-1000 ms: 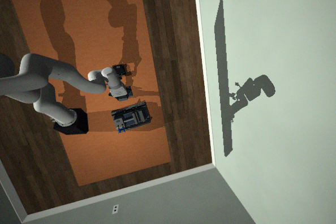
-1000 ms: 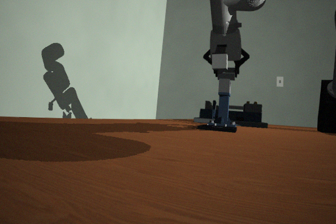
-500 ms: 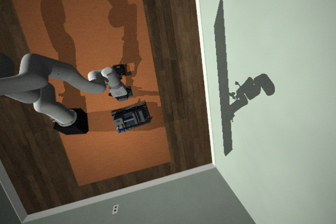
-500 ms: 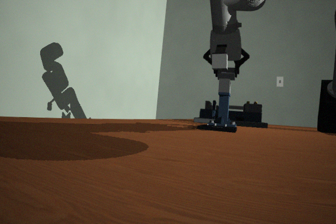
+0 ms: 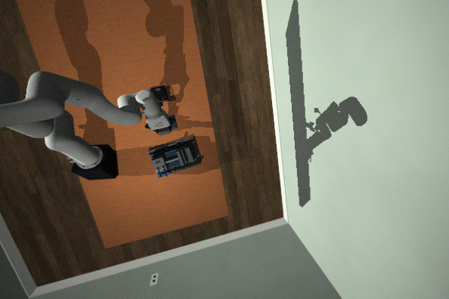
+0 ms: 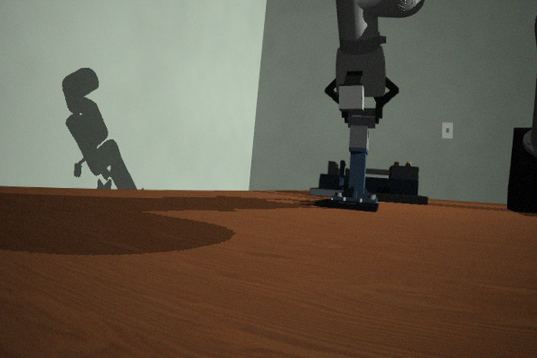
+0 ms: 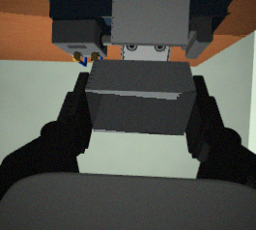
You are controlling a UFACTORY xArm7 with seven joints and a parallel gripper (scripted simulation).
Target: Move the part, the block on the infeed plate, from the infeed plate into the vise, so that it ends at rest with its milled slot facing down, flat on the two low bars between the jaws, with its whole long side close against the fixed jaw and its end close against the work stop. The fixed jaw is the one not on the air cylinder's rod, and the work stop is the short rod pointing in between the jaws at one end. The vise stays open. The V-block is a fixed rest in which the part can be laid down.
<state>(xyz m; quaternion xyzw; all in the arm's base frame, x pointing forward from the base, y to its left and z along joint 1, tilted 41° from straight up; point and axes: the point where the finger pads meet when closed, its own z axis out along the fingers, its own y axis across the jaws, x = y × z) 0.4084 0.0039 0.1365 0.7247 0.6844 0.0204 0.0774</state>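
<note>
My gripper is now 10 mm to the left of the grey part and 10 mm above it. From my hand the other things lie so: blue upright 10 mm to the right, 130 mm below; then grey jaw 40 mm ahead, 220 mm to the right, 110 mm below; then work stop 70 mm ahead, 170 mm to the right, 100 mm below.
</note>
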